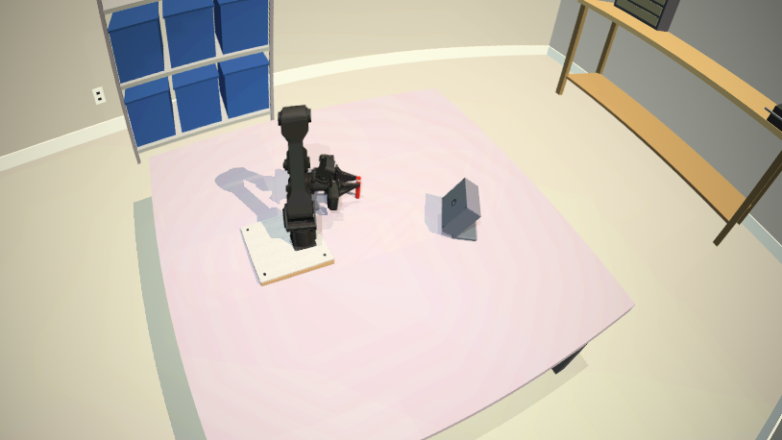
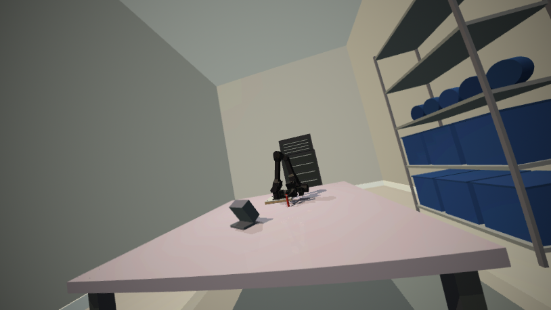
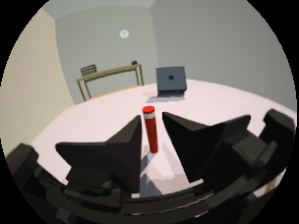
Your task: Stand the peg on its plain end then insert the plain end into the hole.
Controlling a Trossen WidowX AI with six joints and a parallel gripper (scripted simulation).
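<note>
Right now my gripper tip is 1 cm above the red peg. Round my gripper tip: grey sloped panel 25 cm ahead, 19 cm to the right.
</note>
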